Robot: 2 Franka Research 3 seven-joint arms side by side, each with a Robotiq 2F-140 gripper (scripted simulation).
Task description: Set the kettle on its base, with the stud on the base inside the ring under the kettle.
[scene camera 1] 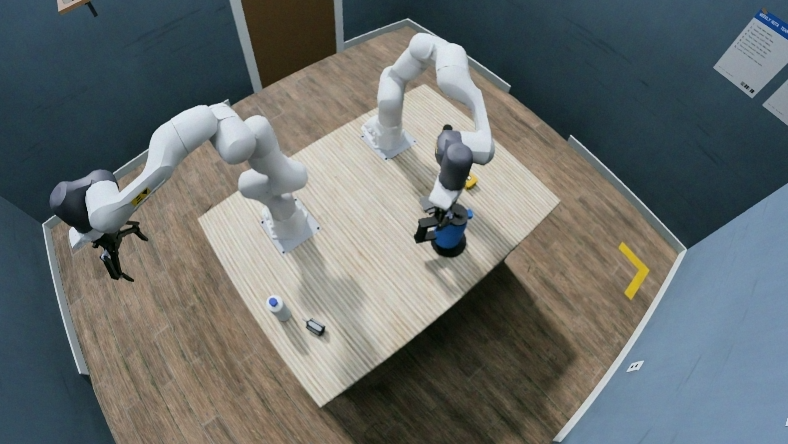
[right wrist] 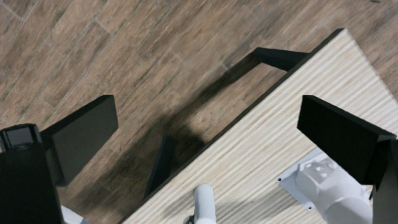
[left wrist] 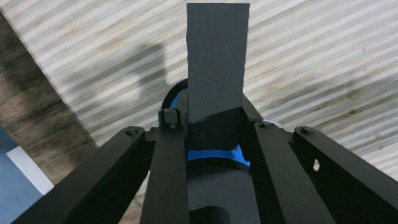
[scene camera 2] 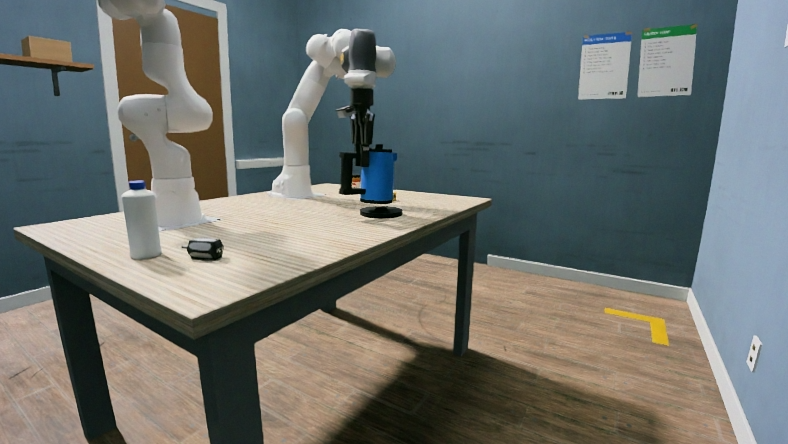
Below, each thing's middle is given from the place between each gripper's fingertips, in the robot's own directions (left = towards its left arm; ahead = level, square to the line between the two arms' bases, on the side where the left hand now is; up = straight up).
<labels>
Right now my left hand [scene camera 2: 361, 166] is 60 mm above the blue kettle [scene camera 2: 377, 181], 20 mm to the right of it and 20 mm short of it. Round my left hand: small dark object [scene camera 2: 199, 248]: 560 mm to the right, 180 mm below, 110 mm behind; white bottle [scene camera 2: 139, 205]: 610 mm to the right, 230 mm behind, 120 mm below.
Now: right hand [scene camera 1: 138, 259] 35 cm short of the white bottle, 33 cm above it and 27 cm to the right of it. Round my right hand: blue kettle 90 cm to the left, 60 cm ahead, 27 cm below; small dark object 47 cm ahead, 39 cm below, 31 cm to the left.
</labels>
